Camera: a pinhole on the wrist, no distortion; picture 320 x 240 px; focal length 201.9 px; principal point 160.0 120.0 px. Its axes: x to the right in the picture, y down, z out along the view. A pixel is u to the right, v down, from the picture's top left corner.
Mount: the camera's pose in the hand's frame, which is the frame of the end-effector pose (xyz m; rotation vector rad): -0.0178 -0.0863 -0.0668 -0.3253 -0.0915 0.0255
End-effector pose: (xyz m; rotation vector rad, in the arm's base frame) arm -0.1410 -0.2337 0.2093 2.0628 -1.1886 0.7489
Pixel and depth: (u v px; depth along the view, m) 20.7 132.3 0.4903
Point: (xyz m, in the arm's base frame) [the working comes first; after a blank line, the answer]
In the camera's frame: -0.3383 0.0299 0.4903

-0.3315 -0.3248 -0.2916
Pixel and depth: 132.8 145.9 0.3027
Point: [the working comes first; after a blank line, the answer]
In the camera's frame: -0.0408 0.0388 0.3027

-0.1862 -0.3584 0.0271
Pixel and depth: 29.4 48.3 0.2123
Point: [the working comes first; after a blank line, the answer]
In the camera's frame: -0.1373 -0.0754 0.2123

-0.1074 -0.2148 -0.0338
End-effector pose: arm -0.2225 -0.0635 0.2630 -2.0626 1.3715 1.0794
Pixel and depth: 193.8 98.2 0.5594
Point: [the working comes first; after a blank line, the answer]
In the camera's frame: 0.0936 -0.0604 0.5594

-0.4304 0.2547 -0.0469
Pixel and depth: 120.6 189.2 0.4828
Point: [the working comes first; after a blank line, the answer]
In the camera's frame: -0.0942 0.1655 0.4828

-0.5746 0.1684 0.2061
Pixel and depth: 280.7 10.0 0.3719
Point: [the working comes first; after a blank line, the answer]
In the camera's frame: 0.2223 -0.2026 0.3719

-0.1845 0.1638 -0.1035
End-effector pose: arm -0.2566 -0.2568 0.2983 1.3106 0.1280 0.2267
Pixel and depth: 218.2 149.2 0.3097
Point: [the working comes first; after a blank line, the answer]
In the camera's frame: 0.0893 0.0448 0.3097

-0.1734 -0.4389 0.4116
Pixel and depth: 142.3 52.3 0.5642
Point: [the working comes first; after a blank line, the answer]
In the camera's frame: -0.0495 -0.1892 0.5642

-0.2478 -0.7972 0.3419
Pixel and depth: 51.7 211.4 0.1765
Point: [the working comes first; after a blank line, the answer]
In the camera's frame: -0.0947 0.0799 0.1765

-0.3716 -0.3397 0.3510
